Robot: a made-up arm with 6 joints.
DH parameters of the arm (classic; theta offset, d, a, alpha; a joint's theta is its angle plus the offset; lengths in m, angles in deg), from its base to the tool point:
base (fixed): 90 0.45 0.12 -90
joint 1: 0 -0.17 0.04 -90
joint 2: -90 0.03 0.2 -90
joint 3: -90 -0.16 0.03 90
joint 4: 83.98 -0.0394 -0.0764 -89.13
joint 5: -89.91 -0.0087 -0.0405 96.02
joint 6: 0.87 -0.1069 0.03 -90
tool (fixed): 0 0.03 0 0
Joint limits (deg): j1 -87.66..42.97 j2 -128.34..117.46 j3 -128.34..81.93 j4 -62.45..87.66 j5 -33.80..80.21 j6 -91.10..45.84
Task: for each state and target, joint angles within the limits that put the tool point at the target. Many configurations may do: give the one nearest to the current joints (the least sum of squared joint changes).
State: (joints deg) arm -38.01 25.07 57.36 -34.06 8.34 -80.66
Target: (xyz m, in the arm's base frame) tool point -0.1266 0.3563 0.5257
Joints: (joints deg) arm -20.45 62.92 36.54 -34.86 32.30 -91.10
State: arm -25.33 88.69 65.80 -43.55 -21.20 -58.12
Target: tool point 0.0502 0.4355 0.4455
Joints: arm -8.31 97.31 64.47 -46.17 -18.86 -64.66
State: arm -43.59 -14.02 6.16 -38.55 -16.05 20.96
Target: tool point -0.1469 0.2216 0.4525
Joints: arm -33.45 29.69 -7.05 -46.12 15.76 36.87
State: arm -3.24 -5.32 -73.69 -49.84 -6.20 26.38
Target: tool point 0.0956 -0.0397 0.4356
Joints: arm 16.40 -35.31 -80.89 -54.94 -20.76 19.13
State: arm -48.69 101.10 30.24 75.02 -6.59 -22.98
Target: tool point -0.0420 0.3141 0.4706
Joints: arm -17.80 75.95 29.19 75.76 -26.21 -25.95
